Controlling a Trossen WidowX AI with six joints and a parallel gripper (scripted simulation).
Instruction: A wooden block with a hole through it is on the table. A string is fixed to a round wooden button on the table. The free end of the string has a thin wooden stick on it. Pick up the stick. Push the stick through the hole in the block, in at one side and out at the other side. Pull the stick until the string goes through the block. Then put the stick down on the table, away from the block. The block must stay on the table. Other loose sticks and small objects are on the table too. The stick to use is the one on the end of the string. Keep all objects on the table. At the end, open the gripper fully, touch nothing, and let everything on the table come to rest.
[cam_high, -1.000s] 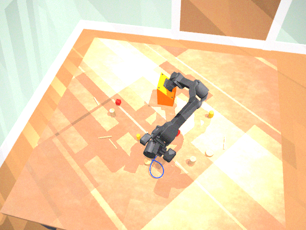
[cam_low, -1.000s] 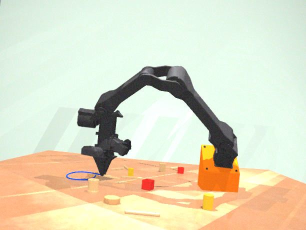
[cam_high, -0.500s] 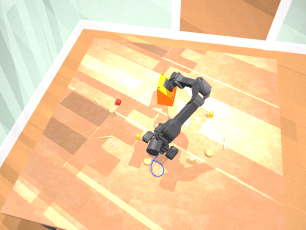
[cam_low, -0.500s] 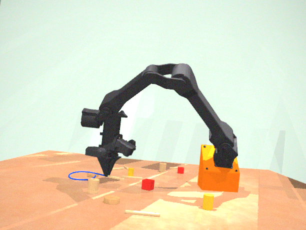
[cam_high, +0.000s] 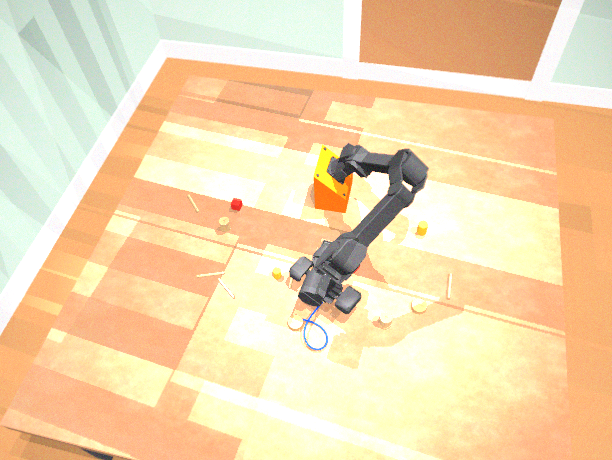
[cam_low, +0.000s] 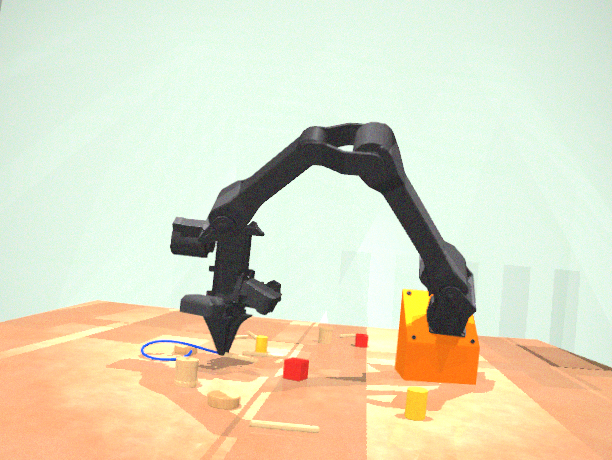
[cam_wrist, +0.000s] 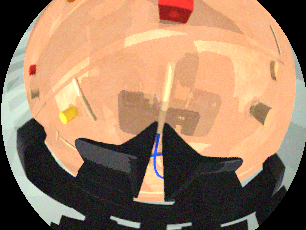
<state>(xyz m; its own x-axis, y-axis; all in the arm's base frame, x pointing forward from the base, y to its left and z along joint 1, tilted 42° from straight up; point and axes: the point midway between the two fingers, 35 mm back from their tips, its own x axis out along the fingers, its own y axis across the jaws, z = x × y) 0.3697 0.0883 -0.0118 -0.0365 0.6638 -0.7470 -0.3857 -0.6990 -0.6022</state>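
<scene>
Now: gripper tip 12 cm past the red cube and 5 cm to the right of it. From my gripper tip the other things lie so: loose stick: 31 cm to the left, 14 cm behind, 1 cm below; thin wooden stick: 1 cm to the left, 1 cm behind; round wooden button: 8 cm ahead, 6 cm to the right, 1 cm below.
</scene>
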